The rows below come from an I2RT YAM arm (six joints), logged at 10 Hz.
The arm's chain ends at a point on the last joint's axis. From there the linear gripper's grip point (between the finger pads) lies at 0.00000 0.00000 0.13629 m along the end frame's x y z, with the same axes.
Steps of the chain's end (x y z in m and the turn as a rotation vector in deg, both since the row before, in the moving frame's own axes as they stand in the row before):
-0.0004 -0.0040 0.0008 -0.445 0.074 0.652
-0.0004 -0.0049 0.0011 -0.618 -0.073 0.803
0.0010 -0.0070 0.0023 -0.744 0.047 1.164
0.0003 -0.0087 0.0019 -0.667 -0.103 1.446
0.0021 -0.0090 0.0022 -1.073 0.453 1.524
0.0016 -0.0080 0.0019 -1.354 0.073 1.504
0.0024 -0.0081 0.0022 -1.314 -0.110 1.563
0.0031 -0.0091 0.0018 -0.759 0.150 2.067
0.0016 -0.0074 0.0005 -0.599 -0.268 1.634
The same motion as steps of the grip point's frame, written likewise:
-0.0002 -0.0029 0.0008 -0.445 0.074 0.652
-0.0006 -0.0034 0.0011 -0.618 -0.073 0.803
0.0011 -0.0052 0.0023 -0.744 0.047 1.164
0.0000 -0.0071 0.0019 -0.667 -0.103 1.446
0.0031 -0.0064 0.0022 -1.073 0.453 1.524
0.0017 -0.0048 0.0019 -1.354 0.073 1.504
0.0021 -0.0050 0.0022 -1.314 -0.110 1.563
0.0034 -0.0073 0.0018 -0.759 0.150 2.067
0.0009 -0.0060 0.0005 -0.599 -0.268 1.634

